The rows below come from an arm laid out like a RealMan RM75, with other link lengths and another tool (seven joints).
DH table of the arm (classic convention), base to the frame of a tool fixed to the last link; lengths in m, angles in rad. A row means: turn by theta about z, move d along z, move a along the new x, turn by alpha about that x. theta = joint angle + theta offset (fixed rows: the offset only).
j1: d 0.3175; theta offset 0; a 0; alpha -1.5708
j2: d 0; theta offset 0; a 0; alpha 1.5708
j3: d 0.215; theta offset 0; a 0; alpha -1.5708
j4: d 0; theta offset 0; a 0; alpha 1.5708
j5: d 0.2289; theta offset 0; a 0; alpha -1.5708
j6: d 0; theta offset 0; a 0; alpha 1.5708
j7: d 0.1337; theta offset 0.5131; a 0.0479; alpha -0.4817
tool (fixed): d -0.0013; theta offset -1.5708; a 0; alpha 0
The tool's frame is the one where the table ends.
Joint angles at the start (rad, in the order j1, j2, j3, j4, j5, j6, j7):
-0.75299 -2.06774 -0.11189 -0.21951 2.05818 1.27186 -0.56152
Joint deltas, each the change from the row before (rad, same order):
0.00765 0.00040 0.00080 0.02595 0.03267 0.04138 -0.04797
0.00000 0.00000 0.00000 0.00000 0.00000 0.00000 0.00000
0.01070 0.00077 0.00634 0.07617 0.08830 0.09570 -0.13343
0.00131 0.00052 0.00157 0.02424 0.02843 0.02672 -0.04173
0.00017 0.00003 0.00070 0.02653 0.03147 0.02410 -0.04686
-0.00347 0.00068 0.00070 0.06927 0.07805 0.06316 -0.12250
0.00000 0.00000 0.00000 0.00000 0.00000 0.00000 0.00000
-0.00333 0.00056 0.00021 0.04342 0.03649 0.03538 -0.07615
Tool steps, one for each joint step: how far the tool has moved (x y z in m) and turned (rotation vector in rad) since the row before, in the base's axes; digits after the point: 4 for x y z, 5 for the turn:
-0.0034 -0.0029 0.0054 -0.02517 -0.02008 -0.01925
0.0000 0.0000 0.0000 0.00000 0.00000 0.00000
-0.0082 -0.0055 0.0126 -0.08662 -0.03176 -0.04554
-0.0023 -0.0012 0.0036 -0.03095 -0.00469 -0.01233
-0.0024 -0.0006 0.0033 -0.03638 -0.00170 -0.00881
-0.0053 -0.0005 0.0091 -0.09815 -0.00104 -0.01687
0.0000 0.0000 0.0000 0.00000 0.00000 0.00000
-0.0033 0.0013 0.0065 -0.05607 -0.00049 0.00198

